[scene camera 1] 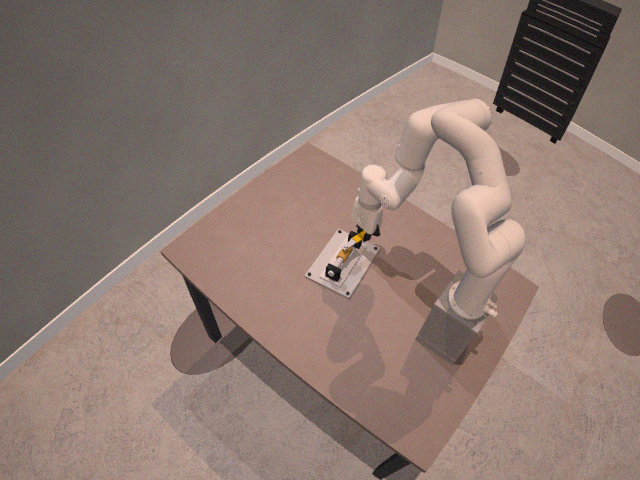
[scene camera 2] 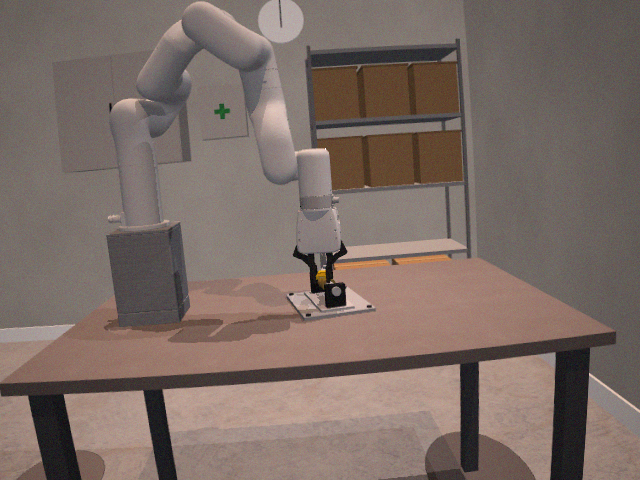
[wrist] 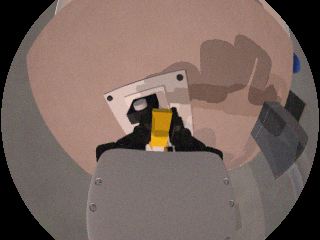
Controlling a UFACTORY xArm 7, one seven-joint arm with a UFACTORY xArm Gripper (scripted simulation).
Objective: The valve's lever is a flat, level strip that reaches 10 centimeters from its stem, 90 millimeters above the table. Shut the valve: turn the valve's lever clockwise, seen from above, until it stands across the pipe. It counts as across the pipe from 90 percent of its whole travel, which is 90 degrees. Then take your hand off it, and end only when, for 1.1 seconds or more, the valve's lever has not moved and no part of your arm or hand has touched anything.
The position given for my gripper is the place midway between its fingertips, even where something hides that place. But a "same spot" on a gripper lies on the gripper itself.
My gripper shows in scene camera 1 (363, 237), in scene camera 2 and in the wrist view. One and the same spot on a baseplate: (scene camera 2: 308, 311) is (scene camera 1: 369, 254). One and the same spot on my gripper: (wrist: 141, 136) is (scene camera 2: 328, 259).
